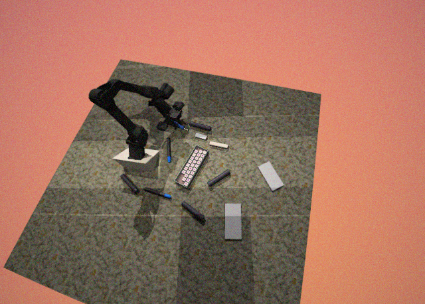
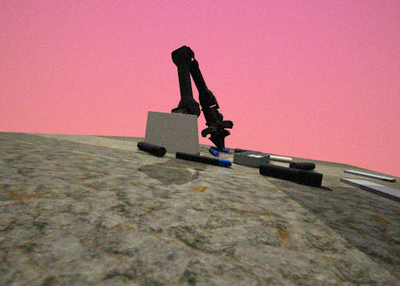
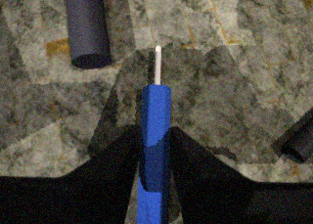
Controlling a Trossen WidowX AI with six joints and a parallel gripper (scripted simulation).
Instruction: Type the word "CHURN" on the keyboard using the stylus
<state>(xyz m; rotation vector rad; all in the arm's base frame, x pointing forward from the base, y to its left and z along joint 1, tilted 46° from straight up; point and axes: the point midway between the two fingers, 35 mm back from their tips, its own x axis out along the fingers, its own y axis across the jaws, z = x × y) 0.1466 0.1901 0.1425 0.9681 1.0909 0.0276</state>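
The grey block is 13 cm ahead of my gripper tip and 5 cm to the right of it. Also, from my gripper tip: white cylinder: 23 cm ahead, 10 cm to the right; then blue stylus: 1 cm to the right, 1 cm ahead.
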